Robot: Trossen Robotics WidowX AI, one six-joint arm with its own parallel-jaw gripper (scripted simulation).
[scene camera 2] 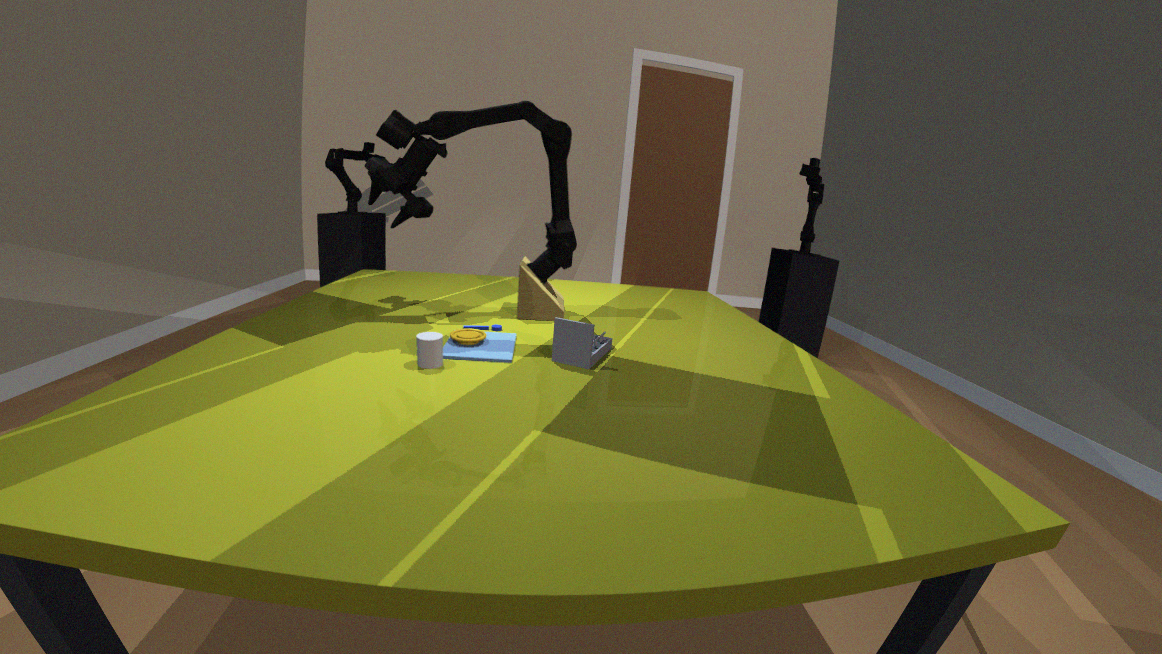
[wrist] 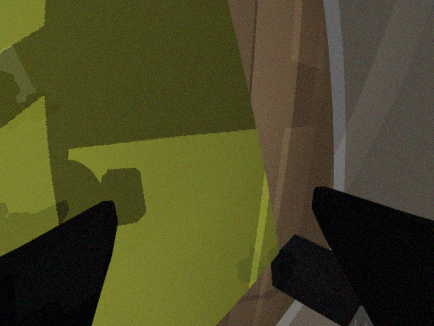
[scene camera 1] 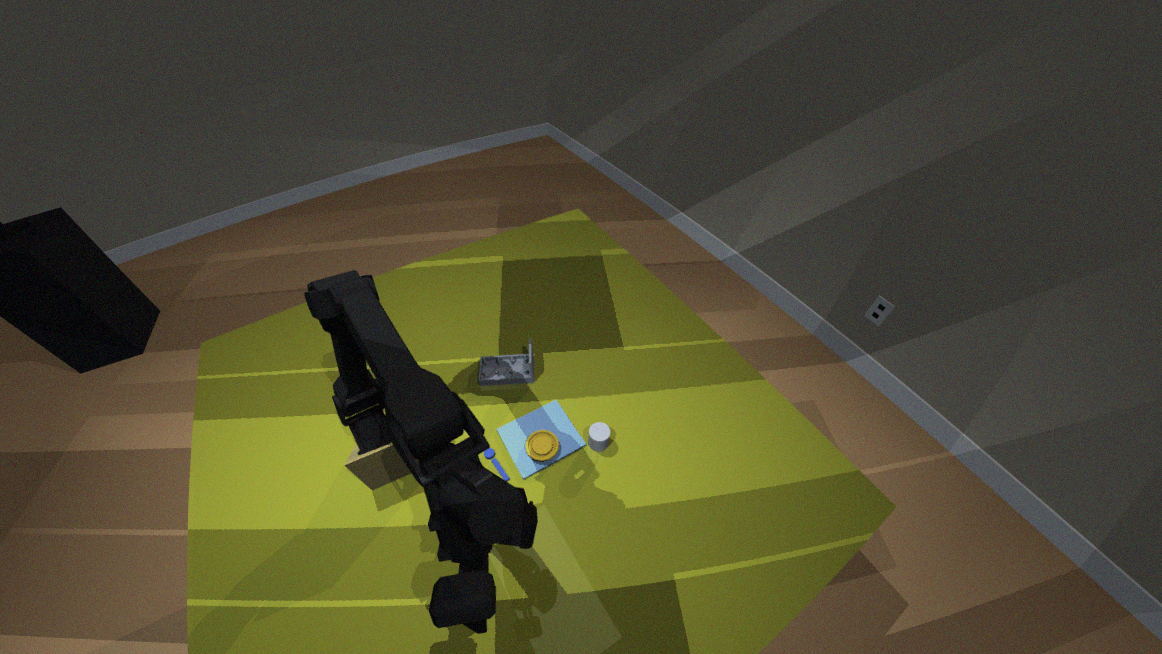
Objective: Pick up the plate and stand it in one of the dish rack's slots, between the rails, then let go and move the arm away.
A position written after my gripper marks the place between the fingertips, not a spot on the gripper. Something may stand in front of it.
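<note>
My gripper (scene camera 1: 483, 603) is open and it's holding nothing; you'd also see the gripper in scene camera 2 (scene camera 2: 380, 216) and in the wrist view (wrist: 217, 205). There's a grey dish rack (scene camera 2: 574, 343), and scene camera 1 shows the rack too (scene camera 1: 509, 369), but in the wrist view the rack is out of frame. I see a yellow plate (scene camera 1: 542, 445), though in the wrist view the plate is out of frame. I can see a white cup (scene camera 2: 429, 348) as well. And there's a light blue mat (scene camera 1: 551, 417), with the mat also in scene camera 2 (scene camera 2: 499, 347).
</note>
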